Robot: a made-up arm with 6 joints.
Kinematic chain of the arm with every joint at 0, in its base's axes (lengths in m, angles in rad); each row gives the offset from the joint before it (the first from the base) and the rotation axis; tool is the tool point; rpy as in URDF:
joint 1: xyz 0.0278 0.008 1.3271 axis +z
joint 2: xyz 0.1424 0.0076 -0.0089 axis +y
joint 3: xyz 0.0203 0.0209 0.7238 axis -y
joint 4: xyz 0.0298 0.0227 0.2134 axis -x
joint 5: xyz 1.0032 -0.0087 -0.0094 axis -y
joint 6: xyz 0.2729 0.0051 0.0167 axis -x
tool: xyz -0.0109 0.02 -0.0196 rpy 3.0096 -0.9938 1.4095
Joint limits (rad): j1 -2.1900..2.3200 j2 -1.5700..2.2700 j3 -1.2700..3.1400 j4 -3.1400..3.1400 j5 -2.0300..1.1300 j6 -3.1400..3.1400
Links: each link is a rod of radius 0.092 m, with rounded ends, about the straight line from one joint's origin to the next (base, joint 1, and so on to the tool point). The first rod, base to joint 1, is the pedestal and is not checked.
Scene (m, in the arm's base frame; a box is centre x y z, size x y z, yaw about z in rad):
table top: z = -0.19
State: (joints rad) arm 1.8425 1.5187 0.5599 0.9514 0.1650 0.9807
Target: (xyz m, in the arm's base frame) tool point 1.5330 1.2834 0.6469
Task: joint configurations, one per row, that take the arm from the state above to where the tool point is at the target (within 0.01 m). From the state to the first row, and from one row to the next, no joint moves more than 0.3 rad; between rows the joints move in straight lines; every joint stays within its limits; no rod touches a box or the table.
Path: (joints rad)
1: 1.5518 1.5121 0.6086 0.9507 0.1425 0.9839
2: 1.2612 1.5056 0.6574 0.9500 0.1201 0.9871
3: 0.9705 1.4990 0.7061 0.9494 0.0976 0.9903
4: 0.6799 1.4925 0.7549 0.9487 0.0752 0.9934

